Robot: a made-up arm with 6 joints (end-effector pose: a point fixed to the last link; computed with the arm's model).
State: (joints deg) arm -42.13 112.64 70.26 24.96 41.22 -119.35
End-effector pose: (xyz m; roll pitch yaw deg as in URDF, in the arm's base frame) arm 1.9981 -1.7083 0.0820 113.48 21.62 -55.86
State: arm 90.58 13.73 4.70 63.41 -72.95 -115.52
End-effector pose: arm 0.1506 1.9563 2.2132 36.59 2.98 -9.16
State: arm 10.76 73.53 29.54 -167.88 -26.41 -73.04
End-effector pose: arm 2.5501 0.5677 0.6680 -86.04 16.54 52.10
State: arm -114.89 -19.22 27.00 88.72 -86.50 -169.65
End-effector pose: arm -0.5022 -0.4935 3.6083 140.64 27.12 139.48
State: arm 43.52 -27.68 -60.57 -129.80 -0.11 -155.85
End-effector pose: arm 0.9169 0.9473 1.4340 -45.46 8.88 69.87
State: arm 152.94 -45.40 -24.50 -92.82 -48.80 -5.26
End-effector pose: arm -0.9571 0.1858 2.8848 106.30 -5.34 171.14
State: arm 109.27 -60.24 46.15 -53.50 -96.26 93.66
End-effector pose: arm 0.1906 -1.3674 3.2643 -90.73 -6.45 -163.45
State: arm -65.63 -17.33 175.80 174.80 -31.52 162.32
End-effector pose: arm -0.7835 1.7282 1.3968 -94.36 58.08 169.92
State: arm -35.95 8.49 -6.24 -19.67 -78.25 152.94
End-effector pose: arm 1.5284 -0.9883 1.9314 -15.66 38.22 80.68
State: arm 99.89 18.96 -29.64 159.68 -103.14 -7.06
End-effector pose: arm -0.3242 1.7867 1.4813 -150.89 -24.85 96.42
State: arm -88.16 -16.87 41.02 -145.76 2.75 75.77
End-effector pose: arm 0.0373 -0.5456 3.9658 128.04 -40.84 -138.41
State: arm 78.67 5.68 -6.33 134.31 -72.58 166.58
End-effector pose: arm 0.4865 1.8316 2.4241 112.96 -25.92 -17.27
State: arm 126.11 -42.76 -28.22 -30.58 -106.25 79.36
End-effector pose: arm -0.6631 0.6058 2.4784 13.89 29.26 -156.83
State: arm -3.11 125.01 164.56 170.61 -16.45 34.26
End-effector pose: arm 2.0516 -0.0611 2.2453 177.12 -21.63 -6.81
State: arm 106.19 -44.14 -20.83 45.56 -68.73 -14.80
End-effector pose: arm -0.1084 0.8682 2.8182 -12.50 -6.56 63.22
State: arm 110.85 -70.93 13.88 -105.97 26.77 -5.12
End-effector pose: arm 0.3554 -0.8581 3.4617 -174.40 -28.14 57.22
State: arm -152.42 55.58 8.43 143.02 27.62 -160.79
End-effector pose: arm -2.0054 -1.1680 0.6962 30.97 43.07 -160.03
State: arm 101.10 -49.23 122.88 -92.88 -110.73 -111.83
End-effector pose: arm 0.1141 -2.2079 1.8300 49.85 -15.68 143.88
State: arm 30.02 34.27 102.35 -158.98 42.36 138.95
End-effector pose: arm 0.9866 0.5498 3.8364 73.33 -41.07 -23.43
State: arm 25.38 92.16 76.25 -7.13 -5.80 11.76
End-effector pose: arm 2.6162 1.2472 1.0567 13.72 -10.81 15.64
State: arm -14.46 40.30 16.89 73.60 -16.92 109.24
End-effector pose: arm 2.4143 -0.6679 1.6266 -161.66 59.83 -18.96
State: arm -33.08 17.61 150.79 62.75 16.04 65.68
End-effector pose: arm -0.9541 0.7109 3.3398 107.52 -32.18 87.40
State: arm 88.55 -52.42 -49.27 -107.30 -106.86 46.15
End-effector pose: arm -0.3041 0.7966 2.3375 68.22 -30.22 163.42
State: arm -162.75 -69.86 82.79 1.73 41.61 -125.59
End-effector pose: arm 2.5212 0.7382 2.0386 -36.92 -14.59 34.43
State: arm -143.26 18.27 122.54 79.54 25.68 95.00
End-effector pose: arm 0.4054 0.1102 3.9301 124.45 -49.17 -75.90
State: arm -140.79 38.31 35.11 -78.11 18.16 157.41
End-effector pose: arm -2.0213 -1.5766 2.3223 -65.65 -18.48 -128.97
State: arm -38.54 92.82 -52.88 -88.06 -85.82 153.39
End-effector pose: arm 0.0817 0.2915 0.1240 98.45 9.13 22.82
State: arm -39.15 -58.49 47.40 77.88 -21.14 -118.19
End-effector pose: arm -1.2719 0.9075 3.4926 177.81 -32.56 -154.12
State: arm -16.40 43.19 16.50 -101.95 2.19 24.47
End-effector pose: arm 2.4054 -0.6896 1.4550 77.38 27.34 -57.29
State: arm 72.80 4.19 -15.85 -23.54 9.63 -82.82
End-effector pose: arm 0.5485 1.8966 1.9647 113.31 30.10 38.37
